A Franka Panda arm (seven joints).
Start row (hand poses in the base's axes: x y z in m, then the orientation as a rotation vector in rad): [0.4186 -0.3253 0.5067 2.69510 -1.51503 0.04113]
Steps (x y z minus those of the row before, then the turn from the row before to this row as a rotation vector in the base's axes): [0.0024 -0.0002 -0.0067 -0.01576 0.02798 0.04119]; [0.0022 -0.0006 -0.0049 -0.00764 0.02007 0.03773]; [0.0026 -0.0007 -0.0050 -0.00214 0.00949 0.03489]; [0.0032 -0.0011 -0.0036 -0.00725 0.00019 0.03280]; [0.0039 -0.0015 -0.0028 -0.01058 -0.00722 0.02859]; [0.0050 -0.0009 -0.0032 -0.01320 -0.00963 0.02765]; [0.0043 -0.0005 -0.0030 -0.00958 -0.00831 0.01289]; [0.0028 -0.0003 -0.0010 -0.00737 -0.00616 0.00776]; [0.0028 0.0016 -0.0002 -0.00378 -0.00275 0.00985]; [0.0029 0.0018 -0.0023 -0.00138 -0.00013 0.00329]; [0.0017 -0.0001 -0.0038 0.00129 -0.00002 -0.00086]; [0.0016 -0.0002 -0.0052 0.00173 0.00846 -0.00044]
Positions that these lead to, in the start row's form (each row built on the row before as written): [0.4210 -0.3255 0.5000 2.70280 -1.44556 0.01679]; [0.4232 -0.3261 0.4951 2.71584 -1.38620 -0.00259]; [0.4258 -0.3268 0.4901 2.73422 -1.33539 -0.01151]; [0.4290 -0.3279 0.4865 2.74958 -1.28777 -0.00445]; [0.4329 -0.3294 0.4837 2.76134 -1.24644 0.01455]; [0.4379 -0.3303 0.4805 2.77040 -1.20594 0.03832]; [0.4422 -0.3308 0.4775 2.77261 -1.18671 0.05668]; [0.4450 -0.3311 0.4765 2.77279 -1.17482 0.07024]; [0.4478 -0.3295 0.4763 2.77626 -1.16053 0.07718]; [0.4507 -0.3277 0.4740 2.77708 -1.15553 0.07846]; [0.4524 -0.3278 0.4702 2.77769 -1.15718 0.07768]; [0.4540 -0.3280 0.4650 2.77653 -1.15643 0.06485]
